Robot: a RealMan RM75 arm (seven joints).
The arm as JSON. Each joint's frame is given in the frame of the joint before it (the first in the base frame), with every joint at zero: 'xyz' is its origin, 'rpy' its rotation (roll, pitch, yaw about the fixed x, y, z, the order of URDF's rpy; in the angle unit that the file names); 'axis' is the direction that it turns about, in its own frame. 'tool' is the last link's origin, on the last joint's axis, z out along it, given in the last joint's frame.
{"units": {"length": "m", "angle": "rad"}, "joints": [
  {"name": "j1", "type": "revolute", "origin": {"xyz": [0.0, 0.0, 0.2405], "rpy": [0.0, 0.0, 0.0]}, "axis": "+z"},
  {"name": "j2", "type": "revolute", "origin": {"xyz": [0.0, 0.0, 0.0], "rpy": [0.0, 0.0, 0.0]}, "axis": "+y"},
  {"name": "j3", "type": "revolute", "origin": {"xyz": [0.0, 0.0, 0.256], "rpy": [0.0, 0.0, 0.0]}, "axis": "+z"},
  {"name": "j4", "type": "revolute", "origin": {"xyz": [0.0, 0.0, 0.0], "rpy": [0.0, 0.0, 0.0]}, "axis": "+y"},
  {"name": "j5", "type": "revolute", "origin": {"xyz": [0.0, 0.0, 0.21], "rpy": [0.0, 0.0, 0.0]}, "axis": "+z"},
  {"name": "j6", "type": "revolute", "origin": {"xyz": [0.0, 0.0, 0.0], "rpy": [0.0, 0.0, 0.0]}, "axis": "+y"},
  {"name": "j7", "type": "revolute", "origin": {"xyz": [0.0, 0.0, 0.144], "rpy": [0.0, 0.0, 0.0]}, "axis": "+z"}
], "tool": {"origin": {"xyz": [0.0, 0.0, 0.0], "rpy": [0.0, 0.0, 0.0]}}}
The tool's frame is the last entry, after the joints.
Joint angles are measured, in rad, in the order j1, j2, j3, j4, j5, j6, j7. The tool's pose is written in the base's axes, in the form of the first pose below.
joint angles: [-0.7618 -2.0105 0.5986 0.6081 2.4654 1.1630 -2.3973]
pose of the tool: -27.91 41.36 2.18 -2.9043 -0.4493 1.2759
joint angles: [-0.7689 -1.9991 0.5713 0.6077 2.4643 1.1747 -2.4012]
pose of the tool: -27.81 41.66 2.91 -2.9176 -0.4695 1.2879
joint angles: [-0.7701 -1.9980 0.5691 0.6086 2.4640 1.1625 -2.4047]
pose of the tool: -27.85 41.86 3.09 -2.9097 -0.4821 1.2885
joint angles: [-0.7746 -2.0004 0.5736 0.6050 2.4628 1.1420 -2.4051]
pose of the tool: -27.76 42.12 2.99 -2.8980 -0.4909 1.2819
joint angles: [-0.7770 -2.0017 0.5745 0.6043 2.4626 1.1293 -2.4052]
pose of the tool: -27.73 42.29 2.99 -2.8898 -0.4985 1.2777
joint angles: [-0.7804 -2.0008 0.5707 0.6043 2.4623 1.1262 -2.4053]
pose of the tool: -27.63 42.44 3.10 -2.8886 -0.5044 1.2759
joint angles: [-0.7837 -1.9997 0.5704 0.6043 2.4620 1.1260 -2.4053]
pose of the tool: -27.50 42.55 3.15 -2.8878 -0.5055 1.2723
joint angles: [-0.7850 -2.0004 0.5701 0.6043 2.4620 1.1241 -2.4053]
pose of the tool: -27.45 42.60 3.14 -2.8871 -0.5068 1.2711
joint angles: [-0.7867 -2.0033 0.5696 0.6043 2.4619 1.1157 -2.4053]
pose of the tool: -27.39 42.69 3.06 -2.8839 -0.5119 1.2694
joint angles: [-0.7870 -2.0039 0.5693 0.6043 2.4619 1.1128 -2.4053]
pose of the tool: -27.39 42.72 3.05 -2.8824 -0.5140 1.2690
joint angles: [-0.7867 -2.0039 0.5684 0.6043 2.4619 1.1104 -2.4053]
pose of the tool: -27.42 42.74 3.08 -2.8810 -0.5164 1.2694
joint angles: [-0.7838 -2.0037 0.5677 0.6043 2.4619 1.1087 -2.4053]
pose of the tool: -27.56 42.69 3.11 -2.8798 -0.5183 1.2722
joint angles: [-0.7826 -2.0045 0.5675 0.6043 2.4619 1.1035 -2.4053]
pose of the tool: -27.64 42.70 3.11 -2.8766 -0.5218 1.2728
